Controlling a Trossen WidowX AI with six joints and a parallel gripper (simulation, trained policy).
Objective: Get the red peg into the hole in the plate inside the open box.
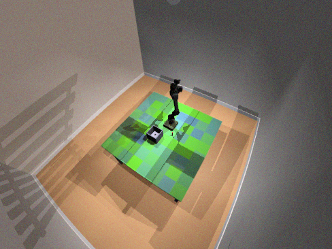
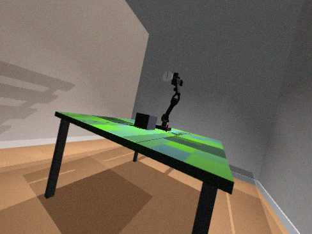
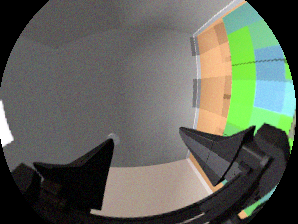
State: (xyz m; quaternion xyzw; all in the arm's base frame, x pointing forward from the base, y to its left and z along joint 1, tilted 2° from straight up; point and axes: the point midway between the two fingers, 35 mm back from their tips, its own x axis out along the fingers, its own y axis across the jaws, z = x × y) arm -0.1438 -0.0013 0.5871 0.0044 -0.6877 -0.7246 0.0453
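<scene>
Now: gripper tip 360 mm short of the red peg, 140 mm to the right of it and 580 mm above it.
</scene>
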